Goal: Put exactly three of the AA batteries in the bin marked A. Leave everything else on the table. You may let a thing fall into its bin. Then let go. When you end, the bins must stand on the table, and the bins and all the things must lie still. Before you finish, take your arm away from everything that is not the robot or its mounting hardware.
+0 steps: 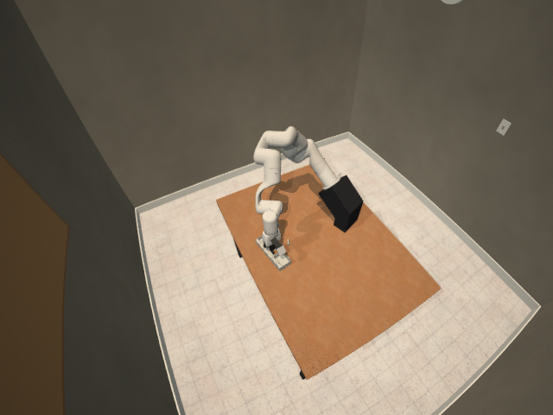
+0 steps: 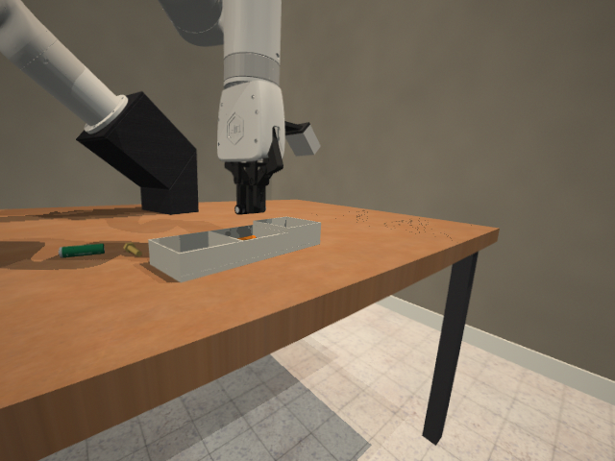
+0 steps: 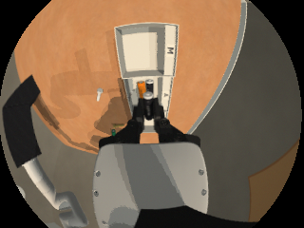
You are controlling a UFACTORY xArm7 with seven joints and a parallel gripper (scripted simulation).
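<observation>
Right now my hand is 60 mm above the three-compartment bin. The rest, counted from my hand: orange battery (10 mm behind, 10 mm to the right, 70 mm below); then black AA battery (20 mm below); then pale piece (120 mm behind, 80 mm below).
</observation>
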